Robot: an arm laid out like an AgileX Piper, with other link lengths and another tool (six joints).
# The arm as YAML. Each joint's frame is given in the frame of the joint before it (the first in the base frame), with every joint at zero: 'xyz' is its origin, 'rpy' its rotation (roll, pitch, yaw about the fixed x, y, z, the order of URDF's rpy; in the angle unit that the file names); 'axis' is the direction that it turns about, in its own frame. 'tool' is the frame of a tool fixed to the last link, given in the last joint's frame.
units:
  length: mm
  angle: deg
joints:
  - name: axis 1
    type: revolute
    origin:
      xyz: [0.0, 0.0, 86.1]
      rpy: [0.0, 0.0, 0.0]
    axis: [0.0, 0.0, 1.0]
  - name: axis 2
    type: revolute
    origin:
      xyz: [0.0, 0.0, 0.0]
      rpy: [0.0, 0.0, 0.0]
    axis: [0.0, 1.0, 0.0]
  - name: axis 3
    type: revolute
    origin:
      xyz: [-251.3, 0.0, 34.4]
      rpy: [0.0, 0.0, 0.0]
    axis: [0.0, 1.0, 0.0]
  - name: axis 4
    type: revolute
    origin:
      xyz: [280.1, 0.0, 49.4]
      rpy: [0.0, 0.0, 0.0]
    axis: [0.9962, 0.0, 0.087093]
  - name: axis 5
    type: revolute
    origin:
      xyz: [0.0, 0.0, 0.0]
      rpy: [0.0, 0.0, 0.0]
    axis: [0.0, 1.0, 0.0]
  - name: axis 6
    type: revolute
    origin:
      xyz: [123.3, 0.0, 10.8]
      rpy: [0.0, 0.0, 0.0]
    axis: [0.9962, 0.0, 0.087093]
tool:
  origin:
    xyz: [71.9, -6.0, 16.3]
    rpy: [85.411, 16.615, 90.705]
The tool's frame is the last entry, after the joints.
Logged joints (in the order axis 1, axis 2, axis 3, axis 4, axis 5, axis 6), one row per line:
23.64, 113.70, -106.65, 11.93, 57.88, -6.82
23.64, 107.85, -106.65, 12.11, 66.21, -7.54
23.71, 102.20, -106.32, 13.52, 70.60, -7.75
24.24, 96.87, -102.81, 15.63, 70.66, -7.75
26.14, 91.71, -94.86, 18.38, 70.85, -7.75
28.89, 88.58, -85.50, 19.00, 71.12, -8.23
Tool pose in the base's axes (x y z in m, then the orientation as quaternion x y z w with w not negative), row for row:
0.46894, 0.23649, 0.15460, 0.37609, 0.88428, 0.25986, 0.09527
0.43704, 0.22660, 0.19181, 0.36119, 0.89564, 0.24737, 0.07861
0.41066, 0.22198, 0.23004, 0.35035, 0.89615, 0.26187, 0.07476
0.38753, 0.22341, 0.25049, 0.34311, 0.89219, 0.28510, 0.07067
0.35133, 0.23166, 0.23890, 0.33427, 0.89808, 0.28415, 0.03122
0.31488, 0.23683, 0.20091, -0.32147, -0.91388, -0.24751, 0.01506
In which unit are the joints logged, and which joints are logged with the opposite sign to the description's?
The joints are logged in degrees. Opposite sign: none.
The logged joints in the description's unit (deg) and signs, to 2 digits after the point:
23.64, 113.70, -106.65, 11.93, 57.88, -6.82
23.64, 107.85, -106.65, 12.11, 66.21, -7.54
23.71, 102.20, -106.32, 13.52, 70.60, -7.75
24.24, 96.87, -102.81, 15.63, 70.66, -7.75
26.14, 91.71, -94.86, 18.38, 70.85, -7.75
28.89, 88.58, -85.50, 19.00, 71.12, -8.23

